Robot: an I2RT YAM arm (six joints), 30 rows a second.
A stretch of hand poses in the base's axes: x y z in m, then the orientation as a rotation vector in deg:
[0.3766 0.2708 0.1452 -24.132 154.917 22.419]
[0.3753 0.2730 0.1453 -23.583 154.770 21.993]
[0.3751 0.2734 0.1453 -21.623 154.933 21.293]
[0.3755 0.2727 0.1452 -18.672 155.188 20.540]
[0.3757 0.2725 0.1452 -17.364 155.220 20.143]
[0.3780 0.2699 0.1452 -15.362 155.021 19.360]
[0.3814 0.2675 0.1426 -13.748 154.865 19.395]
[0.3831 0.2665 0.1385 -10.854 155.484 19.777]
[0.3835 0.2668 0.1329 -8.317 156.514 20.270]
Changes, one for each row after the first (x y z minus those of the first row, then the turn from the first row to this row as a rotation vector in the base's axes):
[-0.0013 0.0022 0.0001 -0.166 -0.253 -0.452]
[-0.0015 0.0026 0.0001 -0.371 -0.296 -1.931]
[-0.0011 0.0019 0.0000 -0.488 -0.241 -4.111]
[-0.0009 0.0017 0.0000 -0.566 -0.292 -5.089]
[0.0014 -0.0009 0.0000 -0.752 -0.628 -6.624]
[0.0048 -0.0033 -0.0026 -0.457 -0.738 -7.761]
[0.0065 -0.0043 -0.0067 0.077 0.039 -9.702]
[0.0069 -0.0040 -0.0123 0.529 1.263 -11.333]

